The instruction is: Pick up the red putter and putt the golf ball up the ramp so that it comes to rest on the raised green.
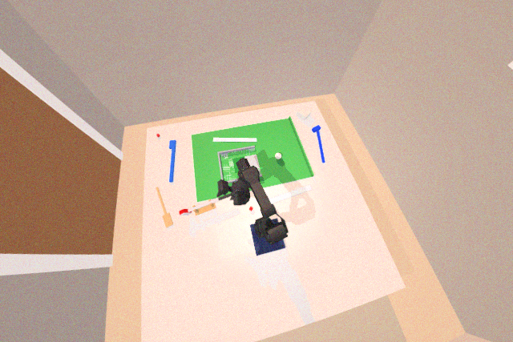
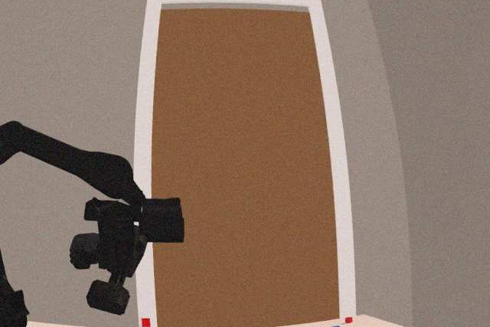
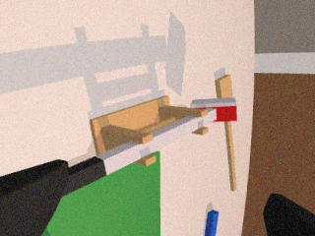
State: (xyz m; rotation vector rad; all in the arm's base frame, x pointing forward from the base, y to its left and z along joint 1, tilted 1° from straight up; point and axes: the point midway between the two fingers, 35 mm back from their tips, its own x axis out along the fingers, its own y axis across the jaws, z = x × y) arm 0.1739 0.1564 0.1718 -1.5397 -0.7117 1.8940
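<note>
Now: the wooden rack 14 cm below my gripper tip, 13 cm to the left of it and 1 cm ahead of it. Round my gripper tip: thin green wall 54 cm to the right, 33 cm ahead, 16 cm below; then blue putter 68 cm to the right, 33 cm ahead, 16 cm below; then white golf ball 36 cm to the right, 26 cm ahead, 15 cm below.
</note>
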